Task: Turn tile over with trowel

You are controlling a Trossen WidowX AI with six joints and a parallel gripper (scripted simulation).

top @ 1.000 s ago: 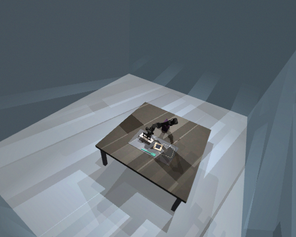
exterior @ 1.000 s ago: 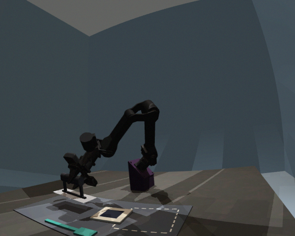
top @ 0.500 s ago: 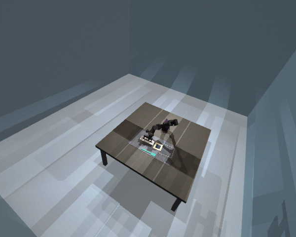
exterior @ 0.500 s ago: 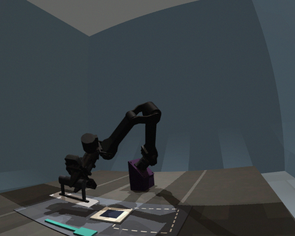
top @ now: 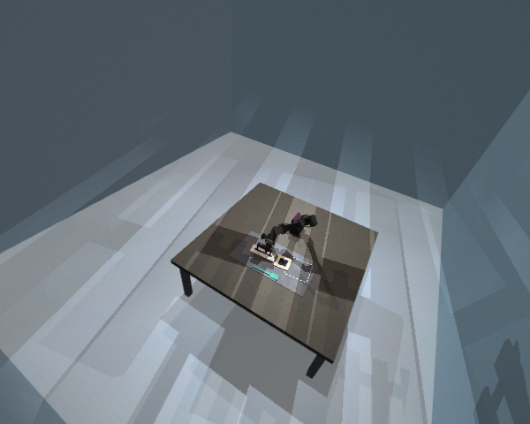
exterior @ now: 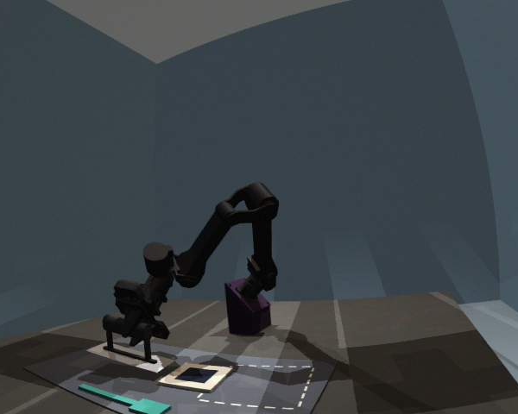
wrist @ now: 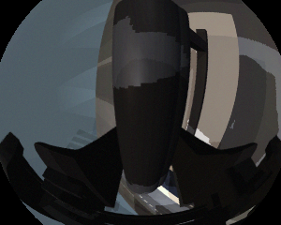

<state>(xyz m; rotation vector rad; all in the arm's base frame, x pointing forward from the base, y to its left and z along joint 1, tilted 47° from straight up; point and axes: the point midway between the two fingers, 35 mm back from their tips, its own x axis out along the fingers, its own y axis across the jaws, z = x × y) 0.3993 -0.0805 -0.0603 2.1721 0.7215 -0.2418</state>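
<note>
Now: gripper tip 9 cm above the grey mat, 7 cm to the right of it and 3 cm past it. Round my gripper tip: trowel 3 cm behind, 1 cm below; tile 14 cm to the left, 7 cm below, 4 cm behind; teal-green flat tool 11 cm ahead, 9 cm to the left, 7 cm below.
</note>
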